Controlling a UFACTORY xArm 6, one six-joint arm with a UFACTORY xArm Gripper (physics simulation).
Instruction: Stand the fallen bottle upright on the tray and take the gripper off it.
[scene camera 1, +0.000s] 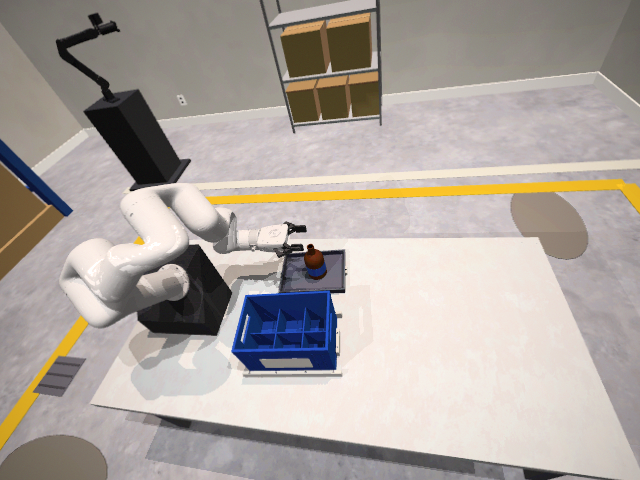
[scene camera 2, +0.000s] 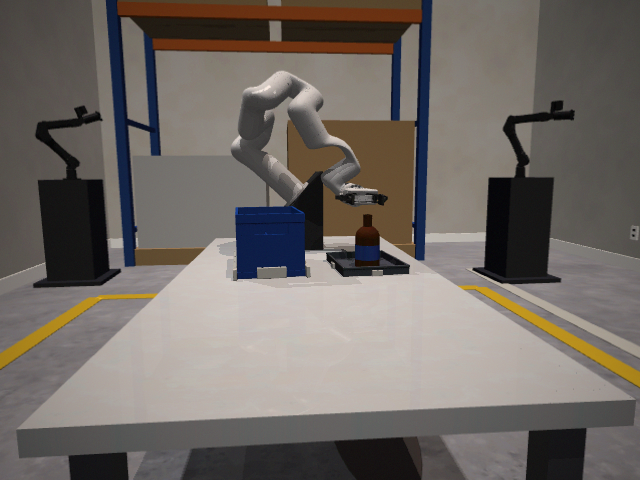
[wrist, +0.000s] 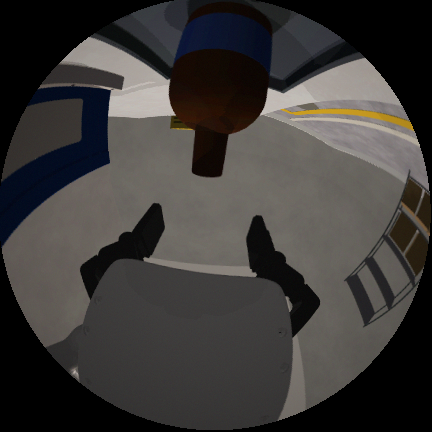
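Where they show: gripper, fingertip midpoint: (scene camera 1: 304, 237) (scene camera 2: 368, 200) (wrist: 205, 221); arm's base, link origin: (scene camera 1: 173, 282) (scene camera 2: 297, 195).
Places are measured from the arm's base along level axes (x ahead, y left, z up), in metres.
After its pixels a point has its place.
Note:
A brown bottle (scene camera 1: 314, 263) @(y 0.142, x 0.459, z -0.095 m) (scene camera 2: 367, 242) @(y 0.167, x 0.486, z -0.117 m) (wrist: 220, 90) @(y 0.179, x 0.414, z -0.097 m) with a blue band stands upright on the dark tray (scene camera 1: 338, 284) @(y 0.116, x 0.536, z -0.194 m) (scene camera 2: 353, 270) @(y 0.110, x 0.563, z -0.182 m). Its neck points up, and its base rests on the tray's floor inside the rim. My gripper (scene camera 1: 305, 238) @(y 0.179, x 0.438, z 0.004 m) (scene camera 2: 361, 198) @(y 0.179, x 0.438, z 0.004 m) (wrist: 205, 221) @(y 0.179, x 0.438, z 0.004 m) is open with its fingers wide apart and nothing between them. It is held level, above the height of the bottle's neck and on the arm's side of the bottle, apart from it. In the wrist view the bottle's mouth shows beyond the fingertips.
A blue crate (scene camera 1: 285, 356) @(y -0.213, x 0.424, z -0.064 m) (scene camera 2: 269, 248) @(y -0.118, x 0.544, z -0.118 m) (wrist: 95, 130) @(y -0.023, x 0.510, z -0.090 m) with several compartments stands beside the tray on the white table (scene camera 1: 454, 351) @(y -0.126, x 0.905, z -0.198 m) (scene camera 2: 320, 351) @(y -0.046, x 1.078, z -0.198 m). The crate's walls rise well above the tray's rim. The arm's black base block (scene camera 1: 204, 294) @(y -0.025, x 0.108, z -0.039 m) stands behind them.

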